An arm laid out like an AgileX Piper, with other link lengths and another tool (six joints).
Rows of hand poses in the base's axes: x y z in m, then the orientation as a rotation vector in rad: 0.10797, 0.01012, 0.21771, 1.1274, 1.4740, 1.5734; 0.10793, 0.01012, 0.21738, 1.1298, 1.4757, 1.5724; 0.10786, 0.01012, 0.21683, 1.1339, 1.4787, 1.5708; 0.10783, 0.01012, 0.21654, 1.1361, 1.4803, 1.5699; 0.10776, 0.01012, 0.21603, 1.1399, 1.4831, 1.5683; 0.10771, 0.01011, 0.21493, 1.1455, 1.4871, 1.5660; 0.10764, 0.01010, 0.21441, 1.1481, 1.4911, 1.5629; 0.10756, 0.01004, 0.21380, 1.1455, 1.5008, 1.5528; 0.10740, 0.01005, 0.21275, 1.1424, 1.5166, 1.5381; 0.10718, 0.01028, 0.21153, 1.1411, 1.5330, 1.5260; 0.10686, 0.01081, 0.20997, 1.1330, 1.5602, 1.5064; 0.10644, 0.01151, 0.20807, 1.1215, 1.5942, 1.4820; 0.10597, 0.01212, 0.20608, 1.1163, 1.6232, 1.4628; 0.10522, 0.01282, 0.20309, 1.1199, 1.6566, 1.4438
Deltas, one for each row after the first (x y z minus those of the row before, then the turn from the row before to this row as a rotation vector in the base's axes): -0.00004, 0.00000, -0.00033, -0.0001, 0.0026, 0.0000; -0.00007, 0.00000, -0.00055, -0.0001, 0.0044, 0.0001; -0.00003, 0.00000, -0.00029, -0.0001, 0.0024, 0.0000; -0.00007, 0.00000, -0.00051, -0.0002, 0.0041, 0.0000; -0.00005, -0.00001, -0.00110, -0.0002, 0.0060, 0.0000; -0.00007, -0.00001, -0.00052, -0.0020, 0.0041, 0.0002; -0.00008, -0.00006, -0.00061, -0.0102, 0.0040, 0.0010; -0.00016, 0.00001, -0.00105, -0.0149, 0.0073, 0.0024; -0.00022, 0.00023, -0.00122, -0.0125, 0.0087, 0.0039; -0.00032, 0.00053, -0.00156, -0.0228, 0.0107, 0.0083; -0.00042, 0.00070, -0.00190, -0.0288, 0.0127, 0.0111; -0.00047, 0.00061, -0.00199, -0.0213, 0.0141, 0.0093; -0.00075, 0.00070, -0.00299, -0.0182, 0.0226, 0.0099
